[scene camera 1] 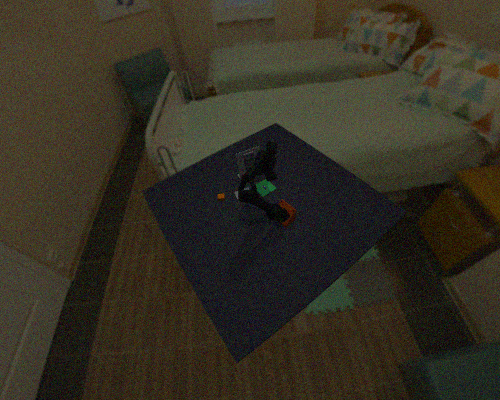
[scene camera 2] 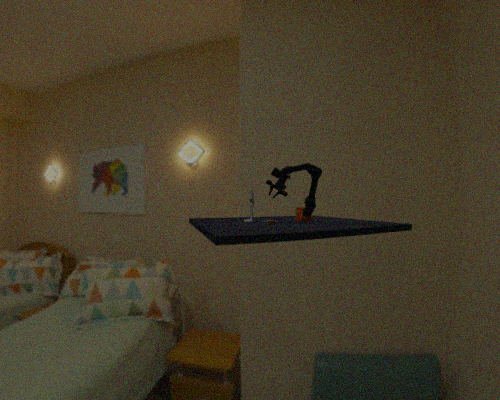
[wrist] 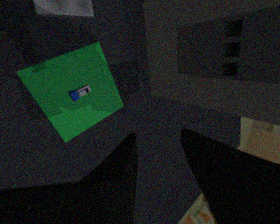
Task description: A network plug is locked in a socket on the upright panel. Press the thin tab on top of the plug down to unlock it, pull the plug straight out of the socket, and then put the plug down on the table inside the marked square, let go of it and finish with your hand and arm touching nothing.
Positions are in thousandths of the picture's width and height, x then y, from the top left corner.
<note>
In view: the gripper (wrist: 566, 614) and a green marked square (wrist: 180, 368).
</note>
